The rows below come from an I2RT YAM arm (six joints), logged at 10 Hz.
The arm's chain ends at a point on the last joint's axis. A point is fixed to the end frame.
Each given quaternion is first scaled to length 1.
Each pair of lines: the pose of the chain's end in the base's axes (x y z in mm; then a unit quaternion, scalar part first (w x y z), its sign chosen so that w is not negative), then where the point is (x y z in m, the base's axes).
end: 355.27 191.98 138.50 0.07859 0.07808 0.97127 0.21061
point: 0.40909 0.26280 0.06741
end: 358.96 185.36 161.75 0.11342 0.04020 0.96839 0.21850
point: 0.41430 0.25980 0.09569
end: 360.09 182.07 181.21 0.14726 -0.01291 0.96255 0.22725
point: 0.41428 0.26173 0.12050
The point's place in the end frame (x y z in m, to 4 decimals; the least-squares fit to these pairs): -0.0309 0.0401 0.1020
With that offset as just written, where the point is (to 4 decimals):
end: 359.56 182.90 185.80 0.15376 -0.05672 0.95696 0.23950
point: 0.4087 0.2678 0.1279
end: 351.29 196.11 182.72 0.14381 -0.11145 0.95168 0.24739
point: 0.3911 0.2860 0.1252
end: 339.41 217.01 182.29 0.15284 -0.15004 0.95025 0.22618
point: 0.3760 0.3064 0.1220
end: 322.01 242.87 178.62 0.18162 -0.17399 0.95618 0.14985
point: 0.3636 0.3230 0.1092
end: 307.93 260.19 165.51 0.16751 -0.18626 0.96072 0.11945
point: 0.3473 0.3360 0.0902
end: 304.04 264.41 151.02 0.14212 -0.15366 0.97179 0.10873
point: 0.3438 0.3360 0.0718
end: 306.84 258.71 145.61 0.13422 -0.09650 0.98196 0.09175
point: 0.3525 0.3235 0.0639
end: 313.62 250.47 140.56 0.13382 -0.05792 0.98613 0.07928
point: 0.3638 0.3102 0.0576
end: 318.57 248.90 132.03 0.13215 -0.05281 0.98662 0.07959
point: 0.3689 0.3083 0.0489
